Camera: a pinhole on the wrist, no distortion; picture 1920 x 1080 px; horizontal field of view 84.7 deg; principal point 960.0 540.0 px. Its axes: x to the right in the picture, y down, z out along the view. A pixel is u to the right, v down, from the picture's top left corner.
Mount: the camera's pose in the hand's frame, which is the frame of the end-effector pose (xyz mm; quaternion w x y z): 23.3 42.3 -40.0 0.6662 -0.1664 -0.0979 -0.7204
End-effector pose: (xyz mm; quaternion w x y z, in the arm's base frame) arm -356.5 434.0 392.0 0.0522 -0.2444 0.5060 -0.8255
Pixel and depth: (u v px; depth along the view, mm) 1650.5 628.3 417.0
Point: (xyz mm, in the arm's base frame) -220.5 75.3 641.0
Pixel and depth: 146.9 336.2 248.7
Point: -363.1 177.9 170.9
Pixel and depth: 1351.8 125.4 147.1
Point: -290.8 318.7 385.8
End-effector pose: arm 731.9 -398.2 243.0 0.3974 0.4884 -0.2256 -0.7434
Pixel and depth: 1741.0 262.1 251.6
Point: 482.9 -372.1 345.6
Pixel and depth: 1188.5 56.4 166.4
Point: 646.8 -420.2 374.4
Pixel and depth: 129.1 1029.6 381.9
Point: 672.9 -876.1 501.7
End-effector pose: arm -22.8 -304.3 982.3 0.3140 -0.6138 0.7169 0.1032
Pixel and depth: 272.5 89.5 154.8
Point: -186.2 -205.6 890.9
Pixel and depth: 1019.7 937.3 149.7
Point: -74.9 -311.3 831.6
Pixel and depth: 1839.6 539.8 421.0
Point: 253.8 -117.9 610.1
